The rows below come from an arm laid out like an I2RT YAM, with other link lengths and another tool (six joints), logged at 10 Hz.
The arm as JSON. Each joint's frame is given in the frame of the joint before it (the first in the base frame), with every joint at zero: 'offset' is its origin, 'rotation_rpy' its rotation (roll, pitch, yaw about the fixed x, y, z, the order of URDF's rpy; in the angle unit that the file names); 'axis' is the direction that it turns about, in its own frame. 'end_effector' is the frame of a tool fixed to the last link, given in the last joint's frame.
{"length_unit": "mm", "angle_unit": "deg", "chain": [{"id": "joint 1", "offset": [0.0, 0.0, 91.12], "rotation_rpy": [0.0, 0.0, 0.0], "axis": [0.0, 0.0, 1.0]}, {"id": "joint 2", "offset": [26.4, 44.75, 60.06], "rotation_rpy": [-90.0, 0.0, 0.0], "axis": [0.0, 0.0, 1.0]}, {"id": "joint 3", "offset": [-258.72, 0.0, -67.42], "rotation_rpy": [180.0, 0.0, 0.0], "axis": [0.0, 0.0, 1.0]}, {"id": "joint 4", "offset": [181.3, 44.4, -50.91], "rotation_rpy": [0.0, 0.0, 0.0], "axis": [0.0, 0.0, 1.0]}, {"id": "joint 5", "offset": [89.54, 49.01, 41.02], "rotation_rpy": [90.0, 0.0, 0.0], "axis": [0.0, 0.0, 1.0]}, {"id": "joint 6", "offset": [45.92, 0.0, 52.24], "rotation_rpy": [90.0, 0.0, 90.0], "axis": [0.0, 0.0, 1.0]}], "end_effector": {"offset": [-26.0, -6.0, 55.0], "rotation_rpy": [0.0, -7.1, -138.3]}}
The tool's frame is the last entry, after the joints.
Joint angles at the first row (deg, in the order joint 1, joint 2, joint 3, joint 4, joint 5, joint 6):
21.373, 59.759, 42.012, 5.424, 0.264, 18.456
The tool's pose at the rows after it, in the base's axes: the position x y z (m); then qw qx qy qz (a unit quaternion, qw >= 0):
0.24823, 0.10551, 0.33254, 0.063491, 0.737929, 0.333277, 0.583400
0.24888, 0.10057, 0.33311, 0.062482, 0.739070, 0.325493, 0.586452
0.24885, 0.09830, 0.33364, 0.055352, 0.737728, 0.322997, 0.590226
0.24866, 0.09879, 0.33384, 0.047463, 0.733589, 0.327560, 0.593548
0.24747, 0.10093, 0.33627, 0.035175, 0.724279, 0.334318, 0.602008
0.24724, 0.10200, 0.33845, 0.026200, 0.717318, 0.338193, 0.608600
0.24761, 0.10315, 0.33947, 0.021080, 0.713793, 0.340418, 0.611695
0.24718, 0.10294, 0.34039, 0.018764, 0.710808, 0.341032, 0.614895
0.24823, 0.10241, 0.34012, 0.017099, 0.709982, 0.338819, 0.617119
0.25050, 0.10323, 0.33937, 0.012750, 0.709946, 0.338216, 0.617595
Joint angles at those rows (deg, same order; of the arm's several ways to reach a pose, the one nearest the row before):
20.408, 59.537, 41.887, 5.662, -1.336, 18.457
19.089, 59.221, 41.438, 6.244, -2.154, 18.920
18.120, 59.090, 40.987, 7.032, -3.600, 19.452
17.637, 59.250, 40.664, 7.887, -5.216, 19.507
17.386, 59.337, 40.268, 9.450, -7.331, 19.685
17.037, 59.545, 40.048, 10.754, -8.969, 19.901
16.980, 59.843, 39.992, 11.527, -9.744, 20.062
16.764, 59.777, 39.783, 12.121, -10.312, 20.127
16.510, 60.046, 39.411, 13.092, -10.579, 20.408
16.418, 60.801, 39.286, 14.041, -10.986, 20.798

